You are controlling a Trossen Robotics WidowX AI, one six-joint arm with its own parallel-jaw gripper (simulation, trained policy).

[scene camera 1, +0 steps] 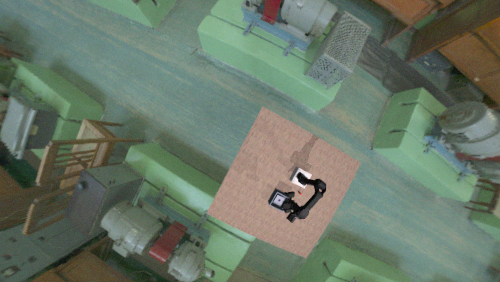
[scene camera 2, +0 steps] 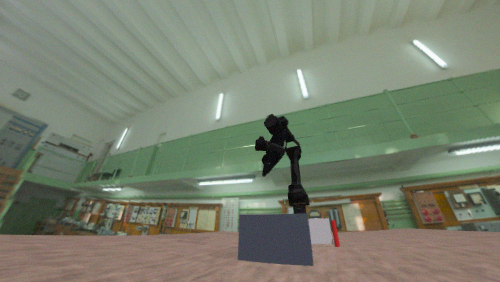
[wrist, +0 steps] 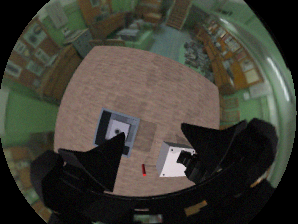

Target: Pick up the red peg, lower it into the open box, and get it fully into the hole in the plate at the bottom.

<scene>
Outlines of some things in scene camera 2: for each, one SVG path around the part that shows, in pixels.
My gripper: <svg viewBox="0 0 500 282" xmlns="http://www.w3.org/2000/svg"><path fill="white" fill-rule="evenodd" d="M276 137L266 141L263 136L260 136L255 143L256 151L266 151L262 158L264 164L263 177L276 166L286 152L283 147L284 141Z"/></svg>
A dark box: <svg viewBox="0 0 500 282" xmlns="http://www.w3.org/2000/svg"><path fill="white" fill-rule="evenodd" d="M308 214L239 215L238 260L313 266Z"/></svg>
</scene>
